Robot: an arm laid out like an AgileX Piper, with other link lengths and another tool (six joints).
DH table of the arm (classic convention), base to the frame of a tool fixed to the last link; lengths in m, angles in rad. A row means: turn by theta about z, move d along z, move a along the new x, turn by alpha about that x. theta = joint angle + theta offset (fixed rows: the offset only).
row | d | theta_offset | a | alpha
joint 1 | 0.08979 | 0 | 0 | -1.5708
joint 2 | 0 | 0.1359 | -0.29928 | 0
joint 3 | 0 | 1.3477 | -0.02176 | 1.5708
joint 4 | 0.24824 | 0 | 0 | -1.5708
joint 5 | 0 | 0 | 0 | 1.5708
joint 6 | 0.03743 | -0.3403 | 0.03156 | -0.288
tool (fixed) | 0.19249 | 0 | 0 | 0
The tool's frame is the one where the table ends.
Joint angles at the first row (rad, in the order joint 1, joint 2, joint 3, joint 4, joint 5, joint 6):
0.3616 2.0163 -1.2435 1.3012 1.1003 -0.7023
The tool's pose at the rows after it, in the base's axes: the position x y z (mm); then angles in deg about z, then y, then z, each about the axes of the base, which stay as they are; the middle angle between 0 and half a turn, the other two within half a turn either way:
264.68, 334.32, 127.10, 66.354, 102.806, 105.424
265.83, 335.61, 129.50, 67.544, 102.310, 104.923
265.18, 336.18, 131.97, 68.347, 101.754, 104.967
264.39, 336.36, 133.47, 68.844, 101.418, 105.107
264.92, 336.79, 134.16, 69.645, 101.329, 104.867
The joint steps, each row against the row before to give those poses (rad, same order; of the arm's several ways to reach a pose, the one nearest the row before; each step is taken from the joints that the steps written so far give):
0.0000 0.0000 0.0000 0.0007 0.0086 0.0176
0.0000 0.0000 0.0000 0.0068 0.0017 0.0219
-0.0001 0.0000 0.0000 0.0046 0.0084 0.0121
0.0001 0.0000 0.0000 0.0017 0.0066 0.0071
0.0000 0.0000 0.0000 0.0000 0.0000 0.0155

